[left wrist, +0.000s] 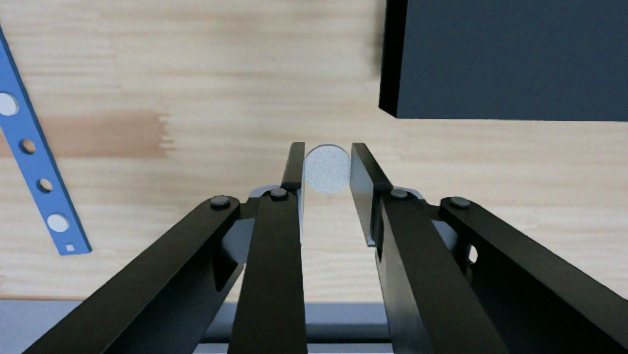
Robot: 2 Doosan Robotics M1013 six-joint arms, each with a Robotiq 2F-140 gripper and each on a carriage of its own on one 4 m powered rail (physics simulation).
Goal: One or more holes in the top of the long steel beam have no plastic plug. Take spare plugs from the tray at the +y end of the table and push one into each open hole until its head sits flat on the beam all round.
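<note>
My left gripper (327, 164) is shut on a light grey round plug (327, 169), gripped by its sides between the two fingertips, above the wooden table. The blue steel beam (36, 160) lies at the far left of the left wrist view, slanting, apart from the gripper; only part of it shows. Two open holes show in it, an upper one (27, 146) and a lower one (44, 185). Pale plugs sit in the beam on either side of these holes, one above (7, 104) and one below (58, 223). The tray cannot be made out for certain. My right gripper does not show.
A large dark blue-black box-like object (515, 60) stands at the upper right of the view, its near corner up and right of the gripper. The wooden table (225, 100) ends at an edge along the bottom of the view, with grey surfaces beyond it.
</note>
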